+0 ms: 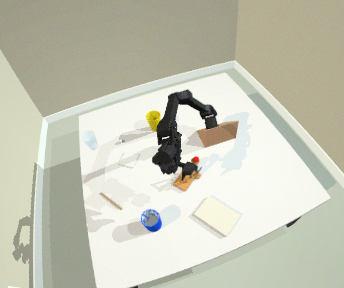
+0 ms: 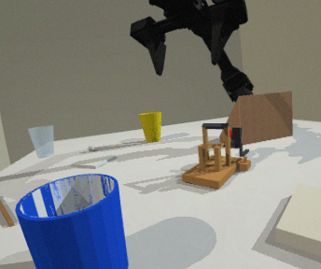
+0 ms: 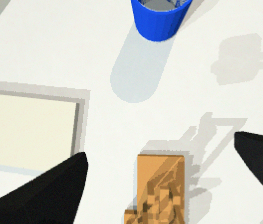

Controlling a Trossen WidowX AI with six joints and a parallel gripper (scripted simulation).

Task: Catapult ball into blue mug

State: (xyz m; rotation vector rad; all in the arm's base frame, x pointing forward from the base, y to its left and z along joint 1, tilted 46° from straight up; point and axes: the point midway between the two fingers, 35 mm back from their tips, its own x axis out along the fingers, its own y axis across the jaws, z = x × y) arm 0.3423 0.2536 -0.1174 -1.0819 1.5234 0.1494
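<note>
Now: gripper tip 18 cm past the red ball, 15 cm to the left of it and 15 cm above it. From my gripper tip the other things lie so: cream pad: 21 cm below, 19 cm to the left, 15 cm behind; then blue mug: 19 cm below, 17 cm ahead, 10 cm to the left; then wooden catapult: 16 cm below, 13 cm behind, 10 cm to the right.
</note>
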